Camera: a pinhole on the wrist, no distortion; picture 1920 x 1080 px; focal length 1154.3 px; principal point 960.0 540.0 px. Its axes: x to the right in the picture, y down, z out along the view. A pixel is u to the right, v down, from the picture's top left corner.
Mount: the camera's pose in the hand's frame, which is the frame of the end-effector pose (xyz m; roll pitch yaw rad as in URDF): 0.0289 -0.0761 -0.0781 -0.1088 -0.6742 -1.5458
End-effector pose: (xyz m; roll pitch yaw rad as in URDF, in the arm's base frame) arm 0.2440 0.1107 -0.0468 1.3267 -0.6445 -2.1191
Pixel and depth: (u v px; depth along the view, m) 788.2 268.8 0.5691
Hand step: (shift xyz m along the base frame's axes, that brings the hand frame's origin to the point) -0.0417 0.3693 0.3023
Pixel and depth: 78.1 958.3 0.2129
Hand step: 0.0567 -0.0296 0.2093
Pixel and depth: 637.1 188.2 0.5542
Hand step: 0.0376 0.3795 0.3060
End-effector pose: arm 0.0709 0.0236 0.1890 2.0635 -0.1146 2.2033
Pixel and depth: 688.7 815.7 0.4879
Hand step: 0.1762 0.3365 0.1919
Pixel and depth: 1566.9 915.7 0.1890
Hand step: 0.0037 0.1511 -0.0802
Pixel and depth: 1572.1 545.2 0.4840
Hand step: 0.2741 0.3284 -0.1840
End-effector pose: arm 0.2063 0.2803 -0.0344 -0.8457 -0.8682 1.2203
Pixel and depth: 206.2 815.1 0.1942
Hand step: -0.0314 0.1657 -0.0040
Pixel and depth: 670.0 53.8 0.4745
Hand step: -0.3698 0.1168 -0.1534
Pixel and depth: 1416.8 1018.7 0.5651
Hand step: -0.3894 0.1585 0.4053
